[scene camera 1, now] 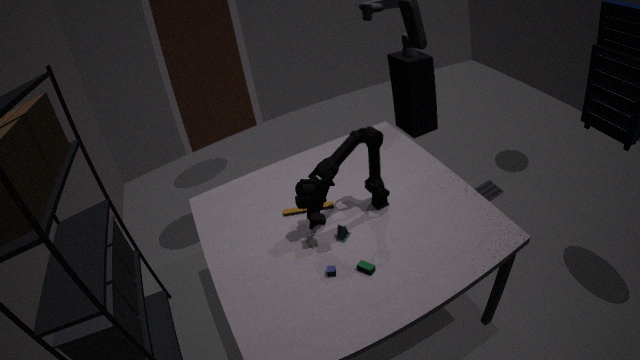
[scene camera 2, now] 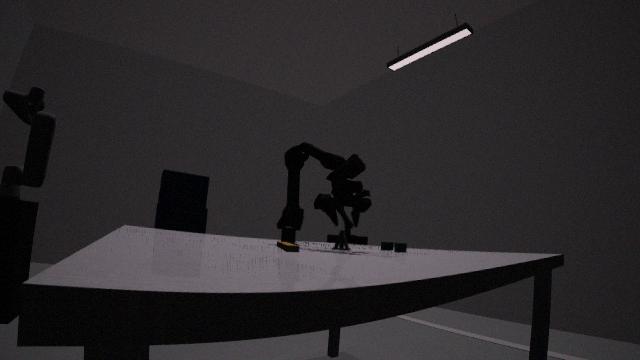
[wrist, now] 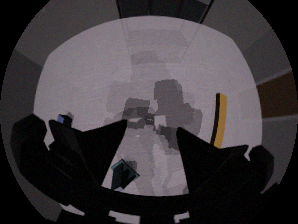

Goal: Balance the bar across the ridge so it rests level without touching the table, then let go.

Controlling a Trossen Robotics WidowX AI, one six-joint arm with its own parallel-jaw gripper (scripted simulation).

Scene:
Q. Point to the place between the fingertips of my gripper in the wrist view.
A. At 152,127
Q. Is my gripper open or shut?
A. Open.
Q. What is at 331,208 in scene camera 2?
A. My gripper.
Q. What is my gripper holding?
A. Nothing.

